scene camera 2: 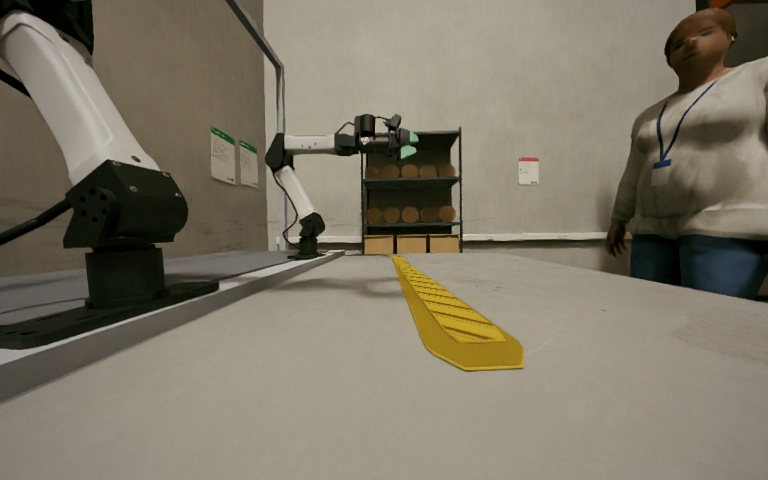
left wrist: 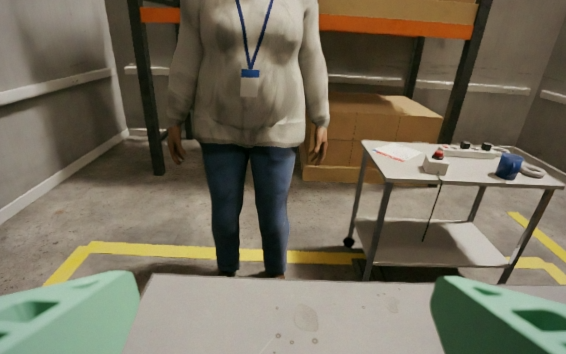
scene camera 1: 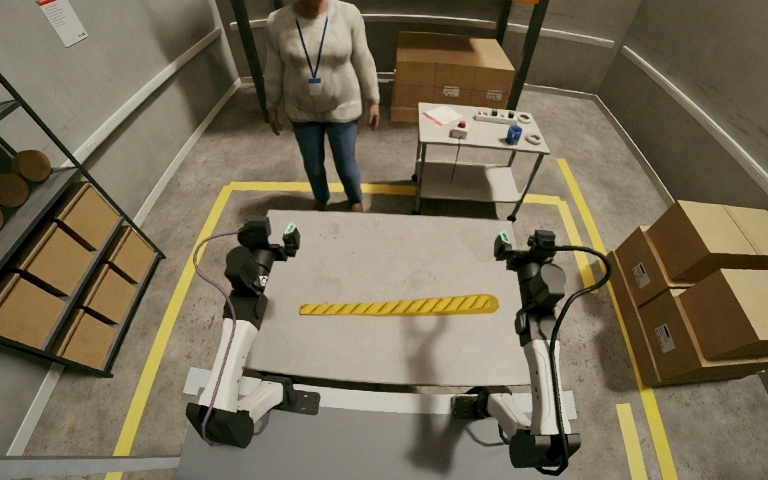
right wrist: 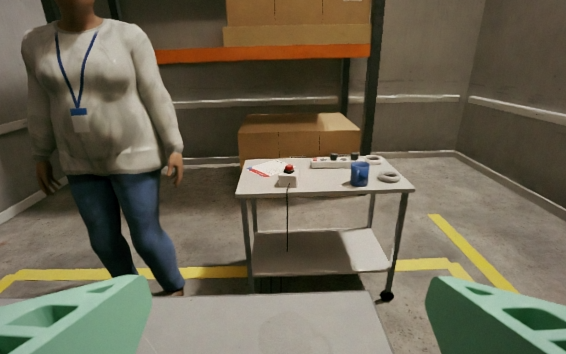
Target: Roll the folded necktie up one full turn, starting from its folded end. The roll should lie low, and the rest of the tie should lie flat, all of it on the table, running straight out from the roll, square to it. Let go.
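The yellow necktie (scene camera 1: 396,306) (scene camera 2: 453,308) lies flat and long on the grey table (scene camera 1: 368,254) (scene camera 2: 594,424), unrolled. A striped layer lies over a wider plain yellow one. In scene camera 1 its narrow, straight end is at the left and its wide, blunt plain end at the right, slightly higher in the picture. My left gripper (scene camera 1: 291,236) (scene camera 2: 411,144) (left wrist: 283,289) is open and empty, raised above the table beyond the tie's left end. My right gripper (scene camera 1: 502,240) (right wrist: 288,290) is open and empty, raised beyond the tie's right end. The tie does not show in either wrist view.
A person (scene camera 1: 322,62) (scene camera 2: 696,152) stands behind the table's far edge. A white cart (scene camera 1: 470,127) (left wrist: 400,175) (right wrist: 320,187) with a blue mug stands behind it at the right. Shelves with boxes stand at the left, and stacked cartons (scene camera 1: 690,294) at the right.
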